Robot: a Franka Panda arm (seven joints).
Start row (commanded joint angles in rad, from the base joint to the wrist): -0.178, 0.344, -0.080, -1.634, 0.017, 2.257, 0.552
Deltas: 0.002, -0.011, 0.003, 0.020, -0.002, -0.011, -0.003; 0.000, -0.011, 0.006, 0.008, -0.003, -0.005, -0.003; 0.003, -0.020, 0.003, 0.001, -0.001, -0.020, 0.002; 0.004, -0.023, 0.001, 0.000, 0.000, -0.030, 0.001; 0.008, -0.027, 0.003, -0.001, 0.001, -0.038, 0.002; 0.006, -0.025, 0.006, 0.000, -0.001, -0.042, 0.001; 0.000, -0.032, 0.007, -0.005, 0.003, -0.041, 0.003; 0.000, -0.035, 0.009, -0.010, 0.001, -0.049, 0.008; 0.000, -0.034, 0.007, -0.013, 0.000, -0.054, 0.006; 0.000, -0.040, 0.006, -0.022, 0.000, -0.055, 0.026; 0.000, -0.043, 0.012, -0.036, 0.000, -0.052, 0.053; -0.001, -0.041, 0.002, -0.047, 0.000, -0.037, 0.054; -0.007, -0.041, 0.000, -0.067, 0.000, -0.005, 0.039; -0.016, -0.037, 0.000, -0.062, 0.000, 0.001, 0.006; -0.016, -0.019, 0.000, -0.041, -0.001, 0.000, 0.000; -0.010, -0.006, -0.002, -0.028, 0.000, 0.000, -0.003; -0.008, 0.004, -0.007, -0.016, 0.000, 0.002, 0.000
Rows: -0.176, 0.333, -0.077, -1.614, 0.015, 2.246, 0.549; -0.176, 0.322, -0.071, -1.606, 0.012, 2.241, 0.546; -0.173, 0.302, -0.068, -1.605, 0.011, 2.221, 0.548; -0.169, 0.279, -0.067, -1.605, 0.011, 2.191, 0.549; -0.161, 0.252, -0.064, -1.606, 0.012, 2.153, 0.551; -0.155, 0.227, -0.058, -1.606, 0.011, 2.111, 0.552; -0.155, 0.195, -0.051, -1.611, 0.014, 2.070, 0.555; -0.155, 0.160, -0.042, -1.621, 0.015, 2.021, 0.563; -0.155, 0.126, -0.035, -1.634, 0.015, 1.967, 0.569; -0.155, 0.086, -0.029, -1.656, 0.015, 1.912, 0.595; -0.155, 0.043, -0.017, -1.692, 0.015, 1.860, 0.648; -0.156, 0.002, -0.015, -1.739, 0.015, 1.823, 0.702; -0.163, -0.039, -0.015, -1.806, 0.015, 1.818, 0.741; -0.179, -0.076, -0.015, -1.868, 0.015, 1.819, 0.747; -0.195, -0.095, -0.015, -1.909, 0.014, 1.819, 0.747; -0.205, -0.101, -0.017, -1.937, 0.014, 1.819, 0.744; -0.213, -0.097, -0.024, -1.953, 0.014, 1.821, 0.744
